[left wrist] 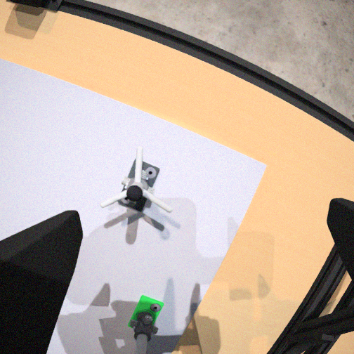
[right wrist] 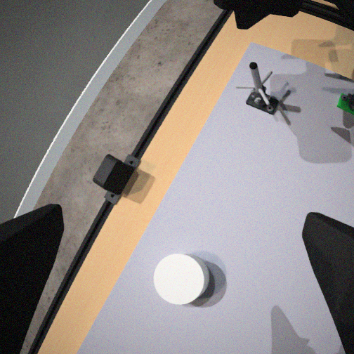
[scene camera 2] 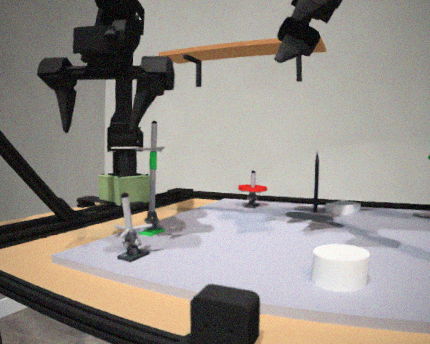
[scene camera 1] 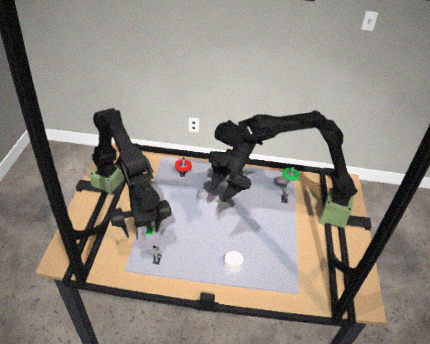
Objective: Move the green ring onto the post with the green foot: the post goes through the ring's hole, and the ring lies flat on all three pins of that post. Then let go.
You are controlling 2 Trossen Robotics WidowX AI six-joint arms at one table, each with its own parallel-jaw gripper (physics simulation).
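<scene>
The green ring sits around a grey post high above a dark foot at the mat's back right; a sliver of the green ring shows at the right edge in scene camera 2. The tall post with the green foot stands at the left, with a green band below its pins; its pins carry no ring. My left gripper is open and empty, near that post's top. My right gripper is open and empty above the mat's back middle.
A short post with a dark foot stands in front of the green-footed one. A red ring is on a post at the back. A white cylinder stands at the front.
</scene>
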